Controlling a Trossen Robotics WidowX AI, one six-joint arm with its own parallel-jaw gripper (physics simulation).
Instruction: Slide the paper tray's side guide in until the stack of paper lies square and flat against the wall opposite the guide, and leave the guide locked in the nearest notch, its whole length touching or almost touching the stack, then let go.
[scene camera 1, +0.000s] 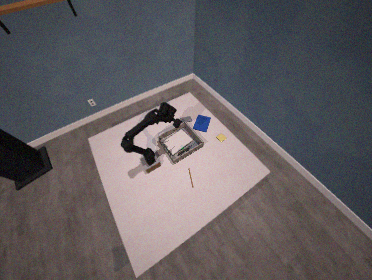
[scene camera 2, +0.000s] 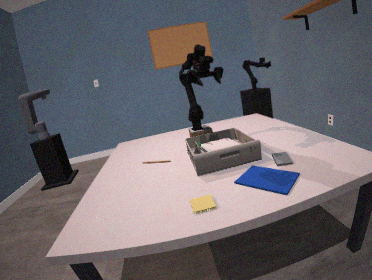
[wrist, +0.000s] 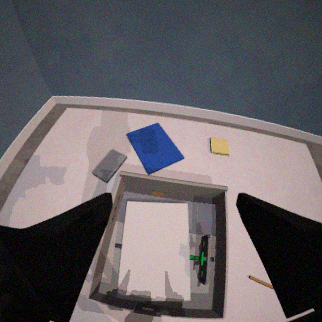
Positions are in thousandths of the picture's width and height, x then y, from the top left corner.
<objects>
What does the blue book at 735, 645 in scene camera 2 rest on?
The table.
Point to a blue book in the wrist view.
483, 464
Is the gripper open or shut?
Open.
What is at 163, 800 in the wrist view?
The gripper.
</objects>
